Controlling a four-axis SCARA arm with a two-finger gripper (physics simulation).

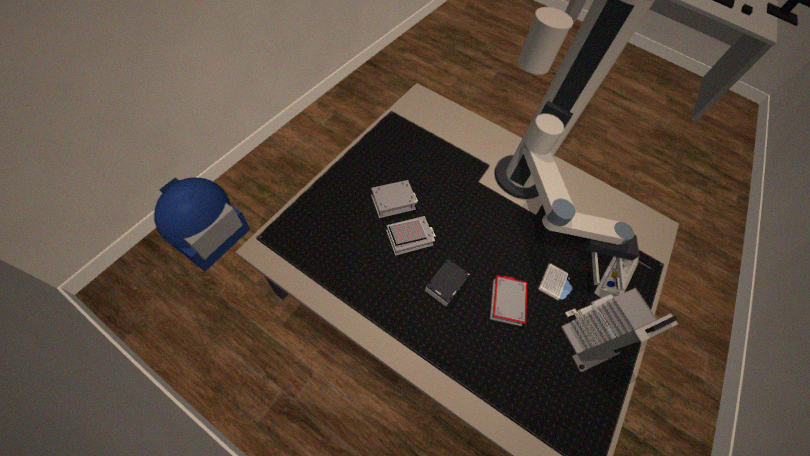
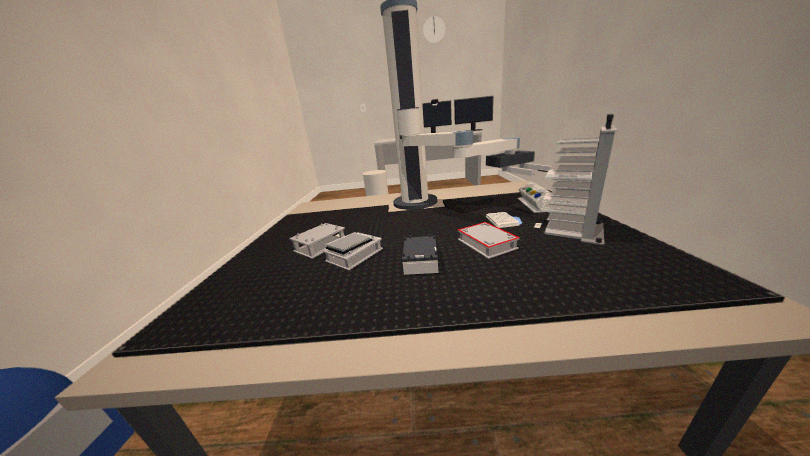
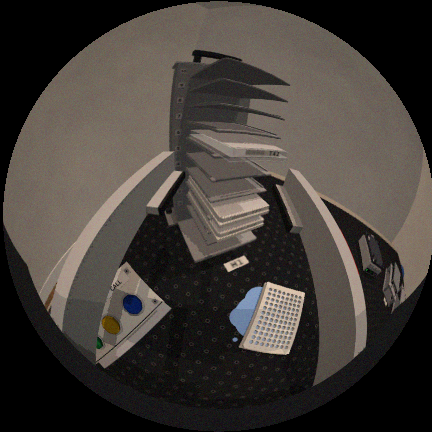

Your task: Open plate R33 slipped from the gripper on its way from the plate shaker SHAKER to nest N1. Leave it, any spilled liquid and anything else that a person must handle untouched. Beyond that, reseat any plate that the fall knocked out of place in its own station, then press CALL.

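Places are measured from the arm's base along level axes (x ahead, y left, z up), in millimetres.
Pixels of known places: gripper, fingertip midpoint: (image 1: pixel 609 286) (image 2: pixel 541 171) (image 3: pixel 230 168); arm's base, link origin: (image 1: pixel 519 177) (image 2: pixel 415 202).
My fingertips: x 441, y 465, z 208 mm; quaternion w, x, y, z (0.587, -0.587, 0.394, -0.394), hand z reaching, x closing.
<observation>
For each thing: its middle in the pictures, then the offset to it from my fingertips. "spot": a spot on its surface instead.
- Open plate R33, body centre: (image 3: pixel 277 319) (image 1: pixel 553 281) (image 2: pixel 501 219) dx -24, dy -131, dz -188 mm
- blue spill, body centre: (image 3: pixel 240 316) (image 1: pixel 567 287) dx -38, dy -71, dz -194 mm
- Plate T42, body centre: (image 3: pixel 232 140) (image 1: pixel 612 315) (image 2: pixel 568 174) dx +97, dy +39, dz +1 mm
- rack, body centre: (image 3: pixel 217 140) (image 1: pixel 617 327) (image 2: pixel 583 178) dx +121, dy +73, dz -9 mm
- blue button, body centre: (image 3: pixel 132 303) (image 1: pixel 610 284) (image 2: pixel 537 195) dx -113, dy +54, dz -131 mm
- label H1, surface spot: (image 3: pixel 236 263) spot: dx +53, dy -22, dz -193 mm
- red-edged station, body centre: (image 2: pixel 486 238) (image 1: pixel 509 300) dx +164, dy -250, dz -172 mm
- dark-topped device, surface spot: (image 2: pixel 420 254) spot: dx +292, dy -481, dz -142 mm
- light station, body centre: (image 2: pixel 318 238) (image 1: pixel 393 198) dx +54, dy -857, dz -162 mm
Open plate R33 (image 1: pixel 553 281) (image 2: pixel 502 219) (image 3: pixel 275 320), white with many wells, lies on the mat partly over a blue spill (image 1: pixel 565 289) (image 2: pixel 518 220) (image 3: pixel 245 312). Plate T42 (image 2: pixel 569 174) (image 3: pixel 255 150) sits askew on a middle shelf of the rack (image 1: pixel 657 327) (image 2: pixel 599 186) (image 3: pixel 179 110) and juts out past the shelf edges. Two plates (image 3: pixel 240 207) (image 3: pixel 242 228) lie lower in it. My gripper (image 1: pixel 607 286) (image 2: pixel 542 171) (image 3: pixel 230 168) is shut and empty, with a gap between its fingers, high near the button panel. CALL is lettered beside the blue button (image 1: pixel 610 283) (image 2: pixel 537 193) (image 3: pixel 132 304).
A label H1 (image 3: pixel 236 263) lies before the rack. A red-edged station (image 1: pixel 510 299) (image 2: pixel 488 233) stands beside R33. Farther off are a dark-topped device (image 1: pixel 447 280) (image 2: pixel 420 254), a station with a dark-edged top (image 1: pixel 410 233) (image 2: pixel 352 249) and a light station (image 1: pixel 393 196) (image 2: pixel 319 237).
</observation>
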